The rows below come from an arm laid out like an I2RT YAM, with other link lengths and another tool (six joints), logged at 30 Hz.
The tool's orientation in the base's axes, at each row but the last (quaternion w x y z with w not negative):
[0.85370 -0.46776 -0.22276 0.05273]
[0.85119 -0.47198 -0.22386 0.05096]
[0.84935 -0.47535 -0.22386 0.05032]
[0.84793 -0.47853 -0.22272 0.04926]
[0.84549 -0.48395 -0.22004 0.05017]
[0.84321 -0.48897 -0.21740 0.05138]
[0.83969 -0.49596 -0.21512 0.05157]
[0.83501 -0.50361 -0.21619 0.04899]
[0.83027 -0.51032 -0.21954 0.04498]
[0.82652 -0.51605 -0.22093 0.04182]
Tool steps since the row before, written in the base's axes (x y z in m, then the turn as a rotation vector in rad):
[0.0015 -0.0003 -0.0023 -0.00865 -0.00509 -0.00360]
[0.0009 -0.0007 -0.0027 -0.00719 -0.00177 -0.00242]
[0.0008 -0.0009 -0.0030 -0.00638 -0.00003 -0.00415]
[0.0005 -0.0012 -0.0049 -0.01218 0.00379 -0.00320]
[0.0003 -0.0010 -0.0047 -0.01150 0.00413 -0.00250]
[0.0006 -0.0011 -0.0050 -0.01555 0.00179 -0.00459]
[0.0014 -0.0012 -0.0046 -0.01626 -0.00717 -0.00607]
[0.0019 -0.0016 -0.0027 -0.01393 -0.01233 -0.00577]
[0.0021 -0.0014 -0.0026 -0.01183 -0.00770 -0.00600]
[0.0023 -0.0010 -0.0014 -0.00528 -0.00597 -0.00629]
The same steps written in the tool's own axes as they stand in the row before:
[0.0005 0.0019 -0.0019 -0.01045 -0.00090 -0.00190]
[-0.0003 0.0020 -0.0022 -0.00777 0.00013 0.00060]
[-0.0006 0.0021 -0.0024 -0.00710 0.00262 0.00085]
[-0.0015 0.0035 -0.0033 -0.01085 0.00312 0.00675]
[-0.0015 0.0035 -0.0030 -0.00991 0.00280 0.00704]
[-0.0014 0.0037 -0.0033 -0.01491 0.00285 0.00596]
[-0.0005 0.0035 -0.0035 -0.01870 -0.00048 -0.00163]
[0.0004 0.0018 -0.0032 -0.01805 -0.00294 -0.00670]
[0.0006 0.0019 -0.0030 -0.01485 -0.00022 -0.00381]
[0.0013 0.0011 -0.0023 -0.00855 0.00187 -0.00515]

